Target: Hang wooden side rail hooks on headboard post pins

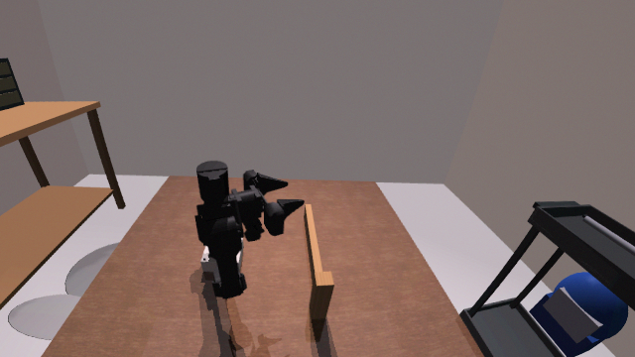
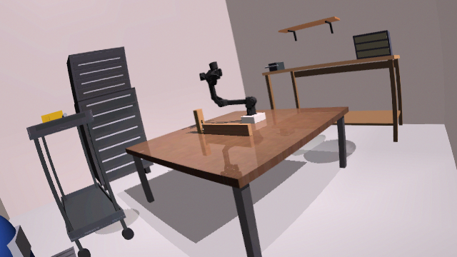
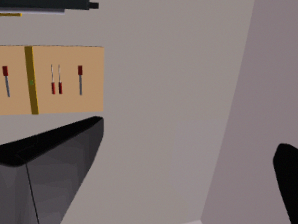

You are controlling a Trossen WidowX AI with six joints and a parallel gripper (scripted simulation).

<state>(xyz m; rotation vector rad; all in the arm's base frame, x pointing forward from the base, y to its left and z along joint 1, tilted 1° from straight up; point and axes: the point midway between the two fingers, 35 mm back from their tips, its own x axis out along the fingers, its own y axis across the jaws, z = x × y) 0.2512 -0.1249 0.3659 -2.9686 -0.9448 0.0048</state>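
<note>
My gripper tip is now 34 cm above the wooden headboard post, 10 cm short of it and 5 cm to the left of it.
</note>
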